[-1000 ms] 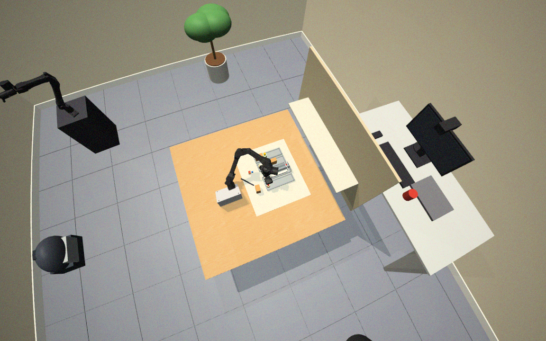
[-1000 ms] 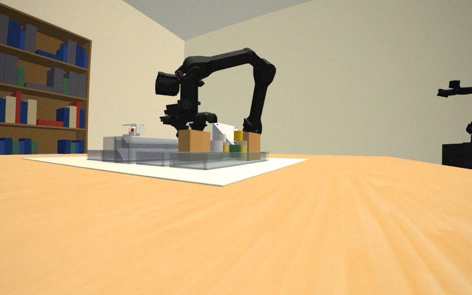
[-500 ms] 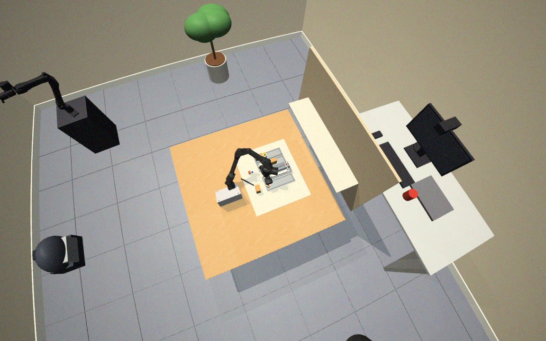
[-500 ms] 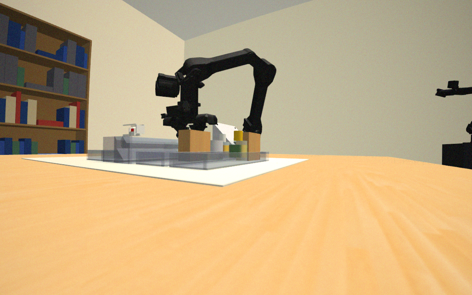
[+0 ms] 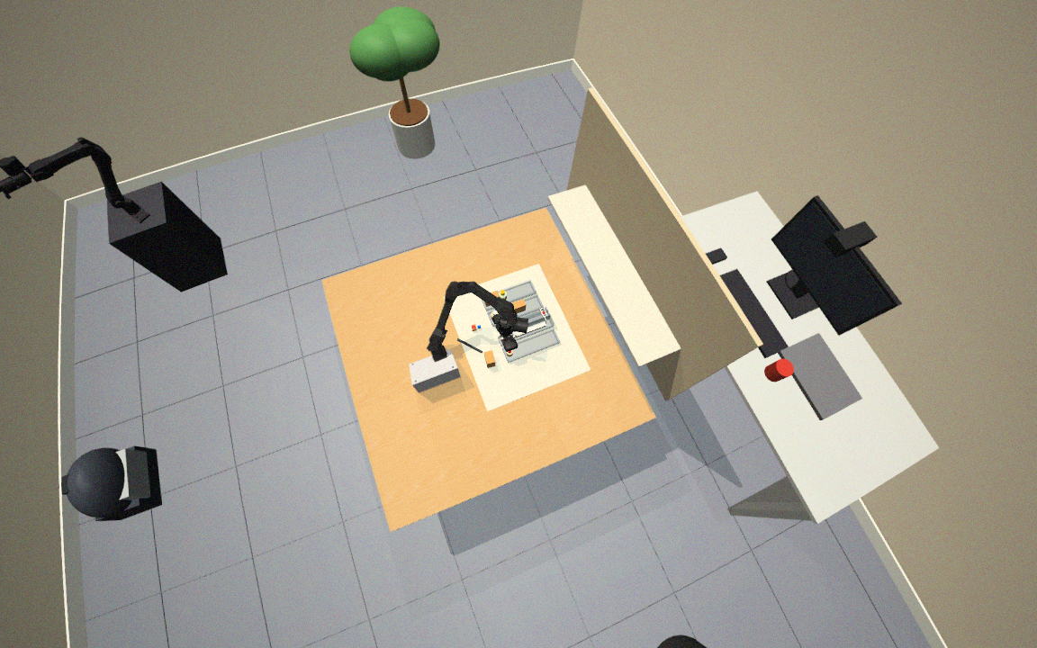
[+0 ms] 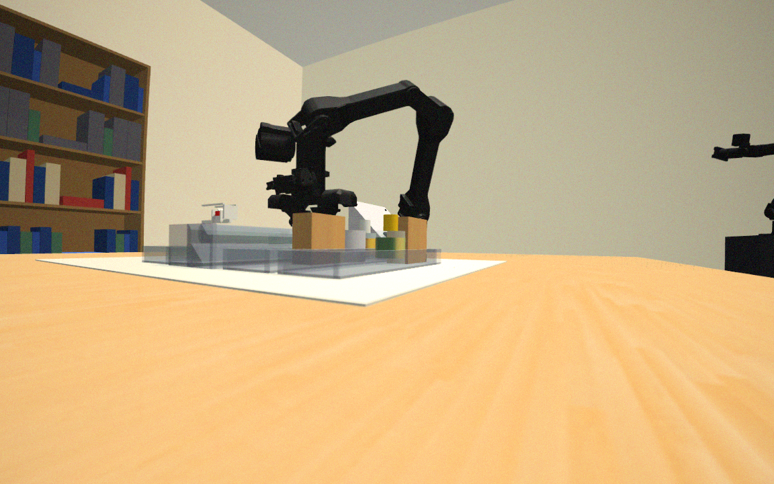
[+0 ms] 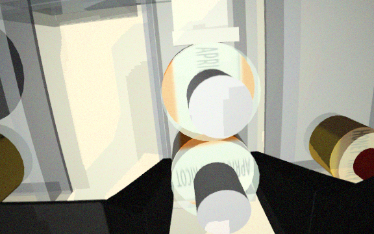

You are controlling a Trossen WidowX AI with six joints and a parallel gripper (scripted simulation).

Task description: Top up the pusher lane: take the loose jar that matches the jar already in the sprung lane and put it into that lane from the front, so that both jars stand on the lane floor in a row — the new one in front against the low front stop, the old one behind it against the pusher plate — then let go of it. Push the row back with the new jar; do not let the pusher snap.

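Right now the grey lane rack is 14 cm ahead of my gripper tip, 2 cm to the left of it and 1 cm below it.
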